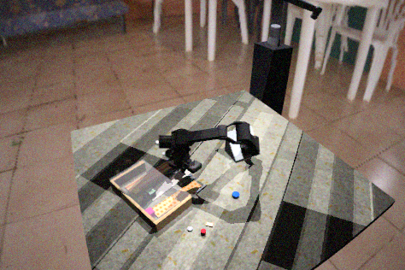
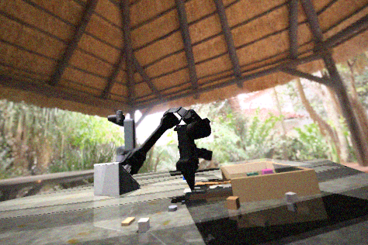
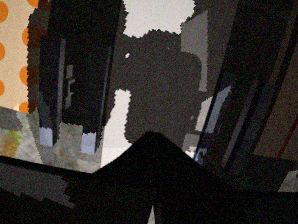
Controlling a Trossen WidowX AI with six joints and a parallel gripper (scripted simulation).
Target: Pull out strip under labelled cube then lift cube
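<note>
The labelled cube is 19 cm ahead of my gripper tip, 6 cm to the left of it and 2 cm above it. Also, from my gripper tip: red disc 34 cm to the left, 9 cm ahead, 1 cm above; blue disc 24 cm to the left, 13 cm behind.
</note>
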